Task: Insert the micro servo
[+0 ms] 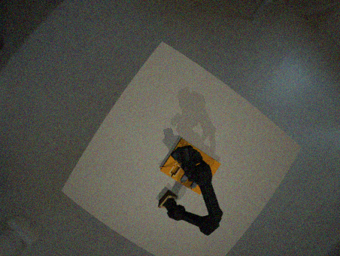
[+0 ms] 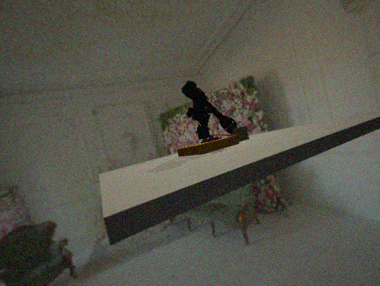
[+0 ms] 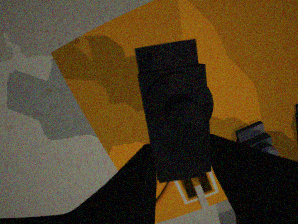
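The orange deck is 100 mm below my gripper tip, 70 mm to the right of it and 20 mm ahead of it.
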